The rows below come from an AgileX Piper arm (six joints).
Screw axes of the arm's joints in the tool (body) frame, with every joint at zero. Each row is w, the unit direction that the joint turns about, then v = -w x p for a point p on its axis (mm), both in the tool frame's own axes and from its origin. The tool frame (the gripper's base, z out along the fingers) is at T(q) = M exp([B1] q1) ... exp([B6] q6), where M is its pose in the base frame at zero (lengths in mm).
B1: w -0.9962 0 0.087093 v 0 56.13 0
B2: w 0 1 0 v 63.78 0 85.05
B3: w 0 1 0 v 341.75 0 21.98
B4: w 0 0 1 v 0 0 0
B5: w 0 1 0 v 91 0 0
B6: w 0 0 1 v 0 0 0
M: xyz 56.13 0 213.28 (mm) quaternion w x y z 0.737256 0 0.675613 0
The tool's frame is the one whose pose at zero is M.
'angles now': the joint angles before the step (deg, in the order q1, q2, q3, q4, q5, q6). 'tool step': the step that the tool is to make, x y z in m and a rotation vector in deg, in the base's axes. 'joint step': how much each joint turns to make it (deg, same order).
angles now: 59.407, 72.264, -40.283, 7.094, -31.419, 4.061
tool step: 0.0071, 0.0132, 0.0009, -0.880, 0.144, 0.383
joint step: -0.010, 3.020, -3.015, -0.640, 0.844, 0.202
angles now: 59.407, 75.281, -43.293, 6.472, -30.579, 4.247
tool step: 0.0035, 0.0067, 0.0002, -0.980, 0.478, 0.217
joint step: 0.013, 1.412, -1.694, -0.151, 1.377, -0.021
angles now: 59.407, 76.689, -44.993, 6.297, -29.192, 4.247
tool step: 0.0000, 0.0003, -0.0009, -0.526, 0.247, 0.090
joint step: 0.002, 0.045, -0.042, -0.072, 0.579, -0.019
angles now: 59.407, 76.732, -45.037, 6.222, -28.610, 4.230
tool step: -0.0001, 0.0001, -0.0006, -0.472, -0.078, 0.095
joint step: -0.008, 0.006, 0.005, -0.165, 0.348, -0.177
